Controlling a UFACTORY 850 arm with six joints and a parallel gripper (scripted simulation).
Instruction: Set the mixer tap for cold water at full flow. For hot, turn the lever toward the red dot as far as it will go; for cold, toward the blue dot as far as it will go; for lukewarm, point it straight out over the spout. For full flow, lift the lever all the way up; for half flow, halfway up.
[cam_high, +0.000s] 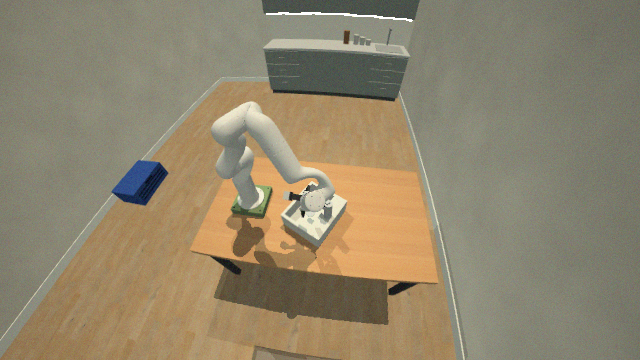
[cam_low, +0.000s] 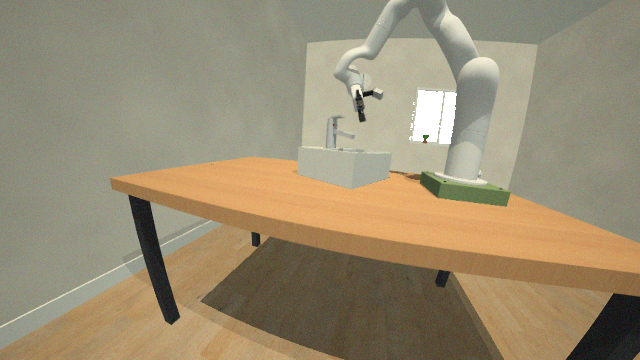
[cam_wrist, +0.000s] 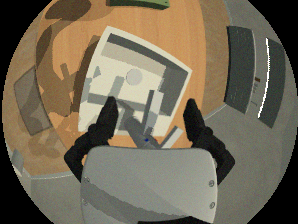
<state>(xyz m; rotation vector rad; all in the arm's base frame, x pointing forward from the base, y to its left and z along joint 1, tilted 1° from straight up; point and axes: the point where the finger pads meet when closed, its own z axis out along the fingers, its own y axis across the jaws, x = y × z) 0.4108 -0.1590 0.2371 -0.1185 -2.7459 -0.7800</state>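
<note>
My gripper is now 11 cm short of the grey lever, 4 cm to the right of it and 3 cm above it. Also, from my hand: white basin: 4 cm ahead, 7 cm to the left, 26 cm below.
</note>
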